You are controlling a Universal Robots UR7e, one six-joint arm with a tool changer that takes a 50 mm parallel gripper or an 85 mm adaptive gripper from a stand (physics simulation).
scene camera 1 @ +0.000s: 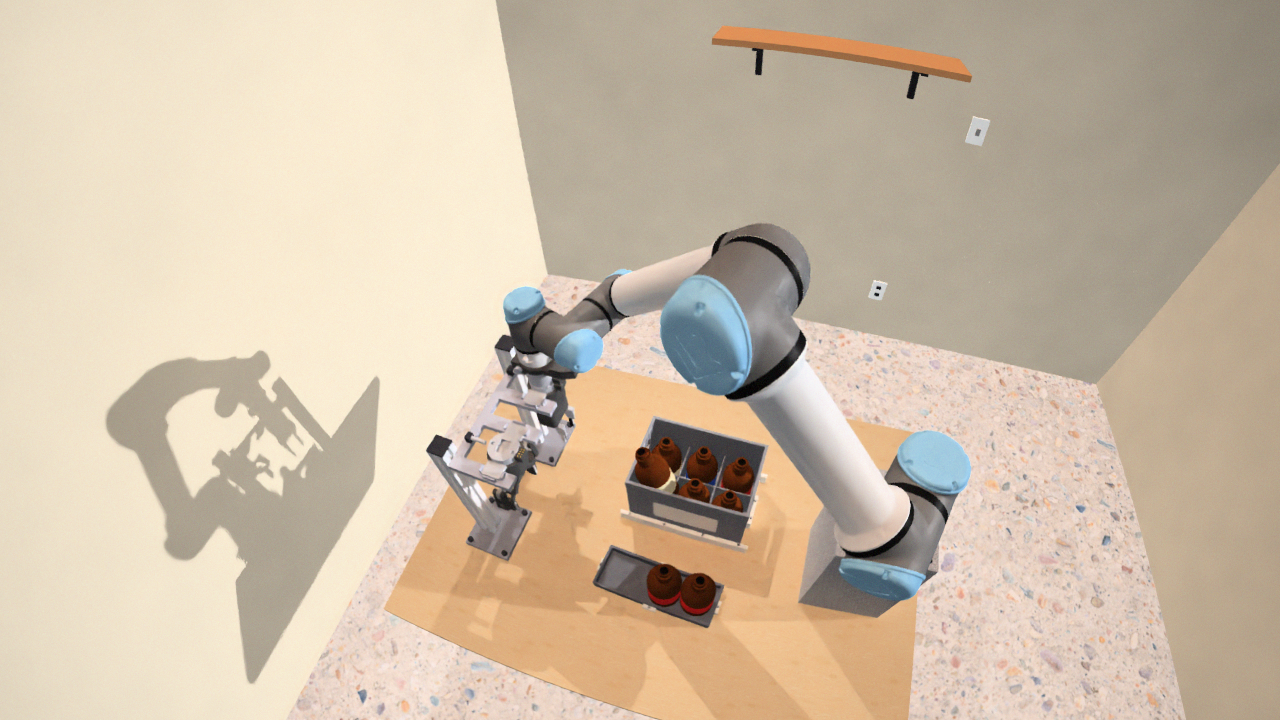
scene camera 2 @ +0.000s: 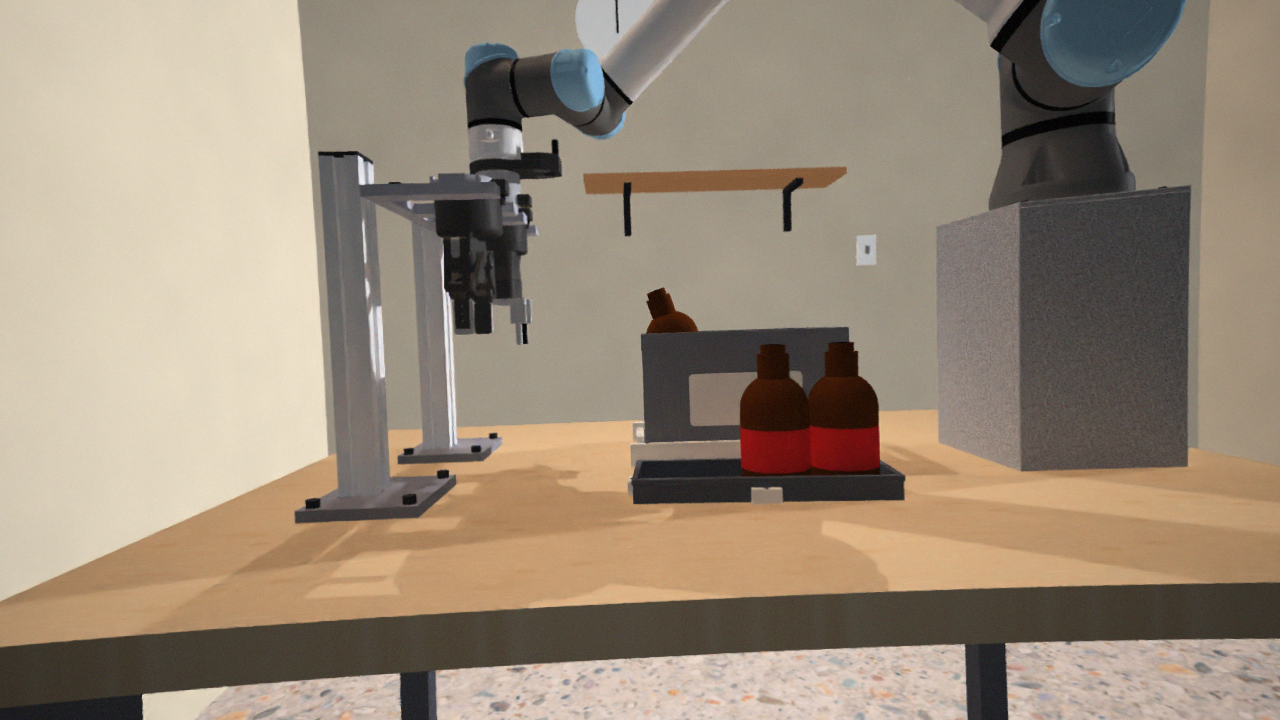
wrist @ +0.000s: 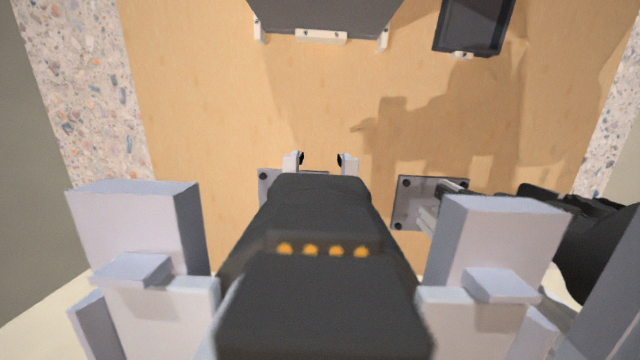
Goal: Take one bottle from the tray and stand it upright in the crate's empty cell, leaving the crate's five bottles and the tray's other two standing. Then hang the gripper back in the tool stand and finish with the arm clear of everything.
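Places are measured from the arm's base along level axes (x ahead, y left, z up), in centimetres.
Pixels of known places: arm's base, link origin: (scene camera 2: 1058,206).
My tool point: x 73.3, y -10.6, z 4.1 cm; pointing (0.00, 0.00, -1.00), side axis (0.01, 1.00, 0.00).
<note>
For each thing: its top centre in the pictures, then the offset to it from my tool point.
- grey crate, top centre: (scene camera 2: 734,330) (scene camera 1: 698,464) dx -33.5, dy -0.1, dz -18.5 cm
- bottle with a cream label, top centre: (scene camera 2: 672,287) (scene camera 1: 652,454) dx -24.3, dy +3.9, dz -12.2 cm
- tray, top centre: (scene camera 2: 759,466) (scene camera 1: 658,584) dx -31.7, dy +24.3, dz -33.5 cm
My gripper (scene camera 1: 570,421) (scene camera 2: 522,333) (wrist: 320,159) is open, fingers apart and empty, hanging down at the tool stand (scene camera 1: 465,488) (scene camera 2: 350,331). Two pale stand prongs (wrist: 137,225) (wrist: 500,235) flank its body in the wrist view. The grey crate (scene camera 1: 733,524) (scene camera 2: 666,389) (wrist: 325,16) holds several brown bottles. One bottle with a cream label (scene camera 1: 651,467) (scene camera 2: 669,317) leans in the front left cell, its neck above the rim. The others look upright, partly hidden. Two red-labelled bottles (scene camera 1: 664,584) (scene camera 1: 698,593) (scene camera 2: 774,420) (scene camera 2: 843,416) stand upright in the tray (scene camera 1: 623,573) (scene camera 2: 689,489) (wrist: 438,37).
A second, black gripper (scene camera 1: 512,479) (scene camera 2: 469,295) hangs in the nearer stand bay, beside mine. A grey pedestal (scene camera 1: 827,582) (scene camera 2: 1065,340) carries the arm at the right. A wooden shelf (scene camera 1: 841,51) (scene camera 2: 707,180) is on the back wall. A wall rises left of the stand.
</note>
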